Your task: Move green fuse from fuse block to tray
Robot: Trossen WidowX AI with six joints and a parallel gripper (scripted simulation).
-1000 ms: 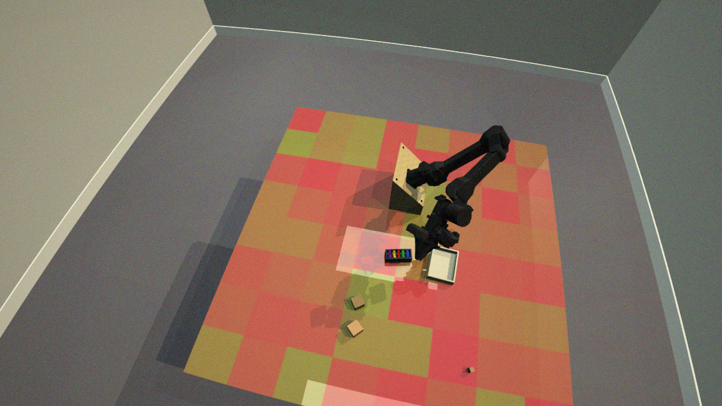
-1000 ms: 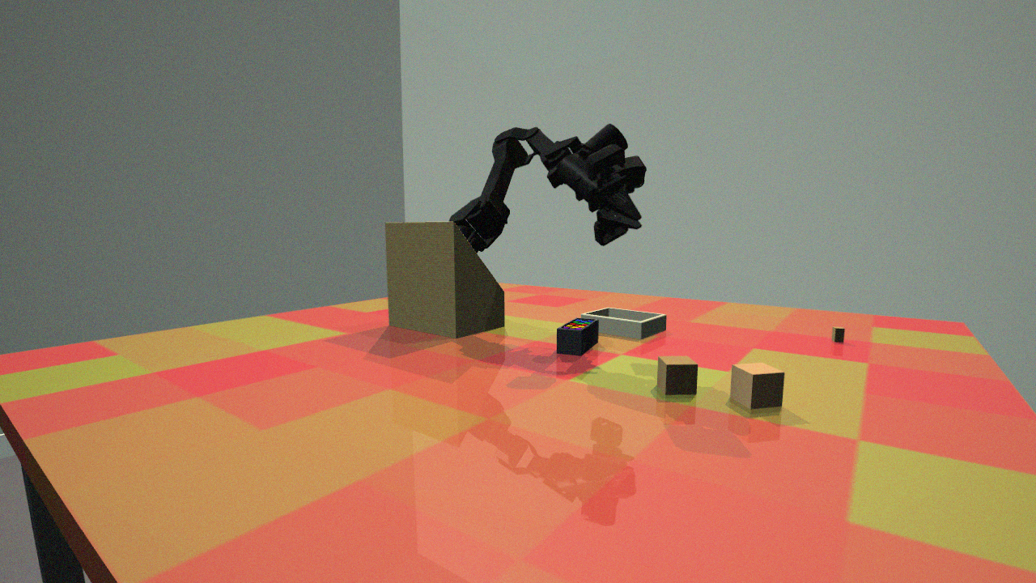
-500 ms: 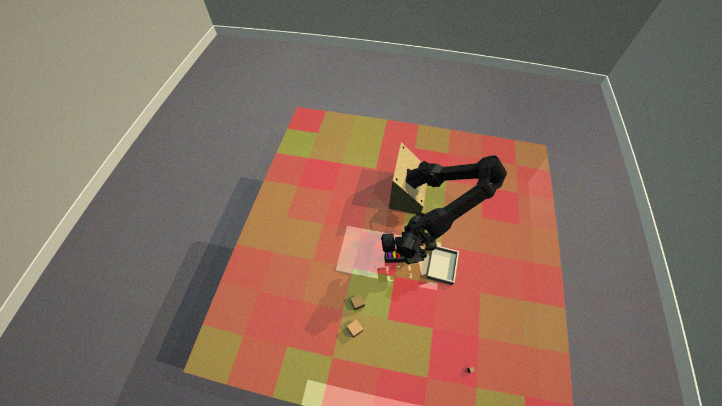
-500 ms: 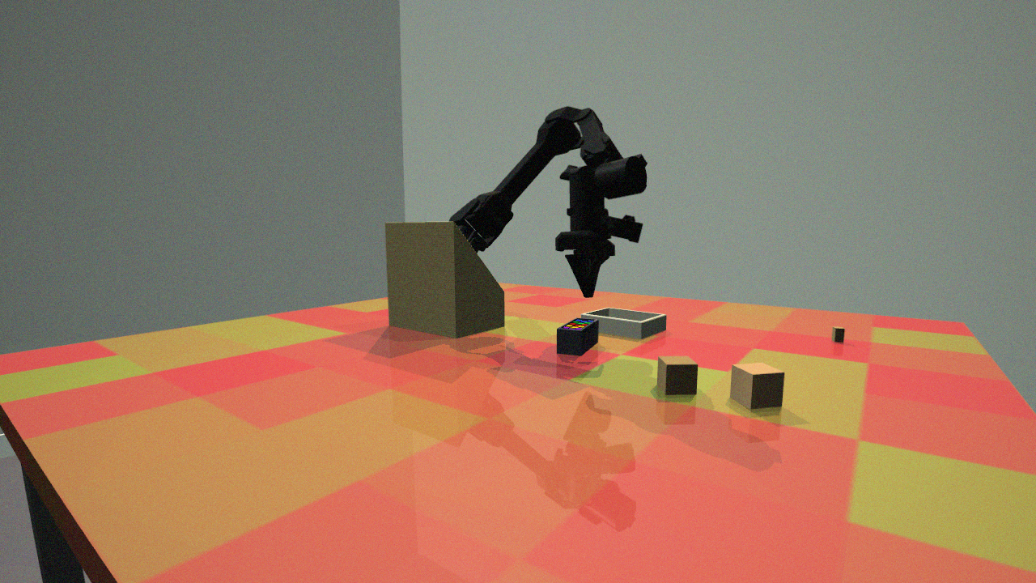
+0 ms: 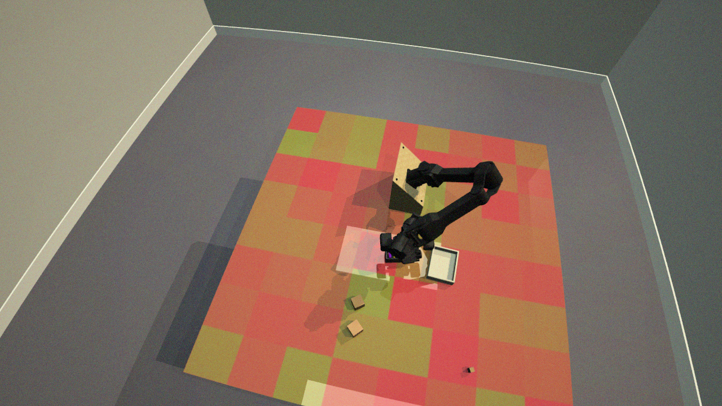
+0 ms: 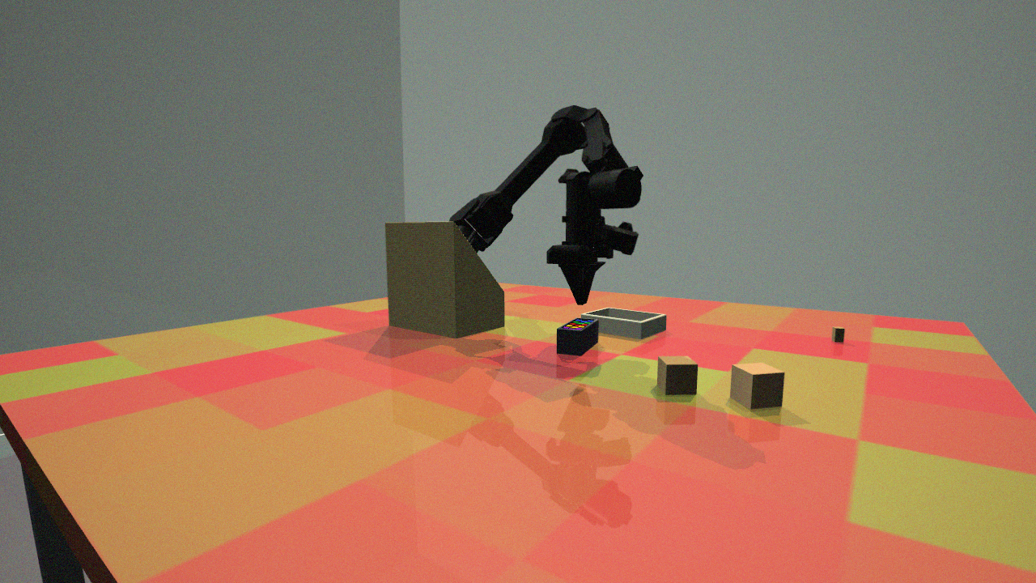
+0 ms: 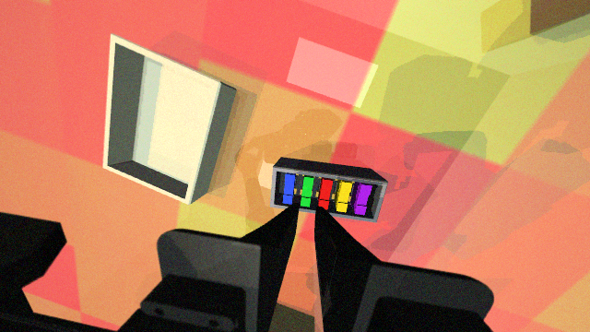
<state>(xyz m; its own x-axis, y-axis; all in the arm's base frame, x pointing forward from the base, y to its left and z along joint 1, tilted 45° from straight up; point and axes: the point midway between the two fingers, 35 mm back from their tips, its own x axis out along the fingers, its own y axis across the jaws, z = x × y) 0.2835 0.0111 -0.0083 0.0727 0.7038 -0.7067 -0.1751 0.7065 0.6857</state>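
Right now my gripper tip is 5 cm above the green fuse. From my gripper tip the other things lie so: tray: 16 cm to the left, 7 cm below, 1 cm ahead; then tiny cube: 37 cm ahead, 27 cm to the left, 6 cm below.
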